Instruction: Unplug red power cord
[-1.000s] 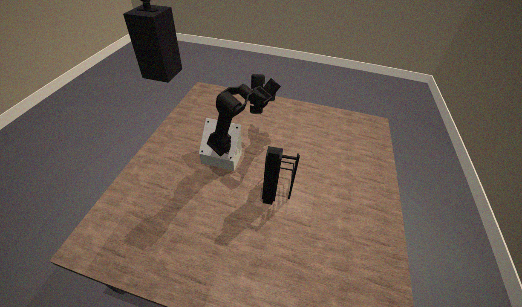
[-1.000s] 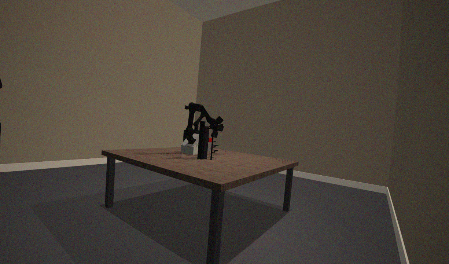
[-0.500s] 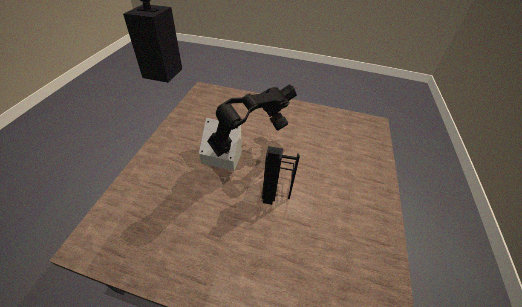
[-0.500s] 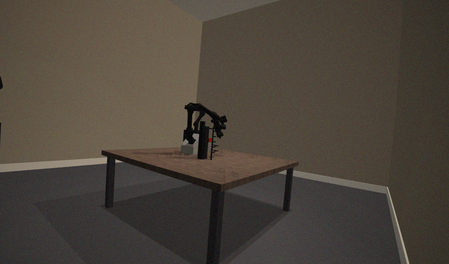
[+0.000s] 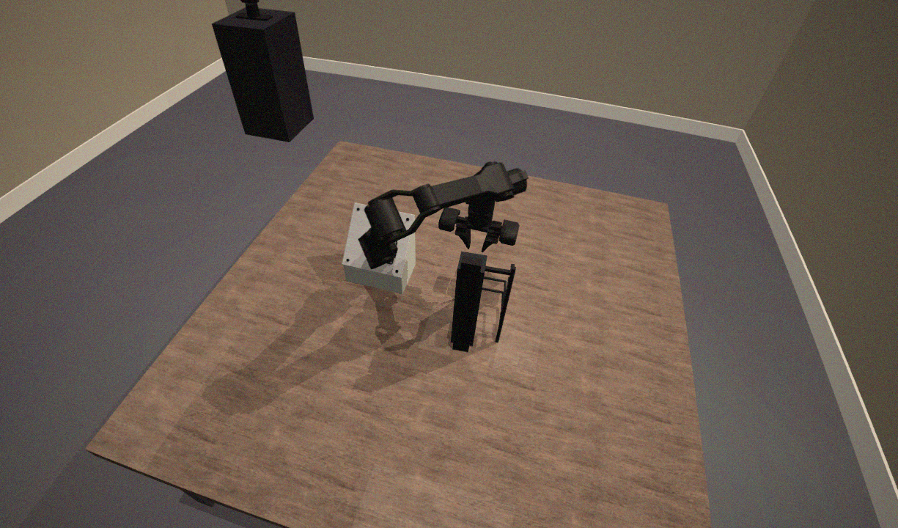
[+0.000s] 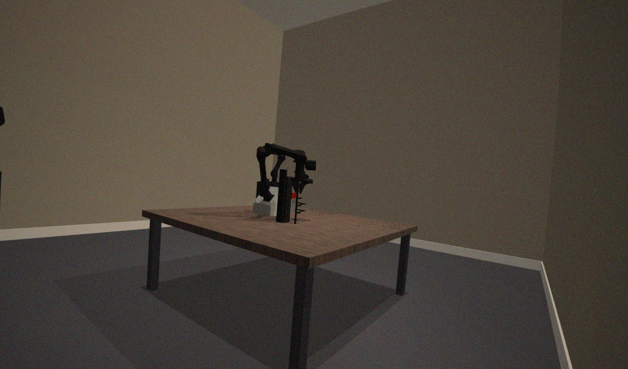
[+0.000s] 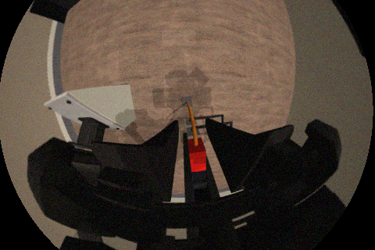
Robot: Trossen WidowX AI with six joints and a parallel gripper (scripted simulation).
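My gripper tip is now 9 cm to the left of the red plug and 1 cm short of it.
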